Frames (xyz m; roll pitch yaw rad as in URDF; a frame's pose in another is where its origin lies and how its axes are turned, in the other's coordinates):
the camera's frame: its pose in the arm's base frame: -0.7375 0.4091 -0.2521 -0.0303 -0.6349 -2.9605
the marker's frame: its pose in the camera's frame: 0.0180 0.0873 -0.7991 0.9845 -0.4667 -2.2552
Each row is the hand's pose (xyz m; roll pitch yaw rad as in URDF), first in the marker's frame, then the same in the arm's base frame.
Working: the marker's frame: its pose in the arm's base frame: -1.2079 0.2589 -0.8866 1.4799 -0.0441 0.9270

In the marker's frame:
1: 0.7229 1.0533 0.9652 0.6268 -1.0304 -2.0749
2: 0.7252 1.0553 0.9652 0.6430 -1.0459 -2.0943
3: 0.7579 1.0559 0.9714 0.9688 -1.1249 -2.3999
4: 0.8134 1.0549 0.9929 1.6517 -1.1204 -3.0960
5: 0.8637 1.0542 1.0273 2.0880 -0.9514 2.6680
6: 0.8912 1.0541 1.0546 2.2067 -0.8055 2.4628
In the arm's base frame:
1: -0.1122 0.2768 0.2807 0.1283 0.3913 -0.8974
2: -0.1110 0.2787 0.2828 0.1274 0.3730 -0.8985
3: -0.0865 0.3011 0.2854 0.1624 0.2240 -0.9657
4: -0.0361 0.3325 0.2888 0.2013 -0.0427 -1.0967
5: 0.0215 0.3520 0.2934 0.2124 -0.3199 -1.2375
6: 0.0597 0.3576 0.2970 0.2110 -0.4942 -1.3342

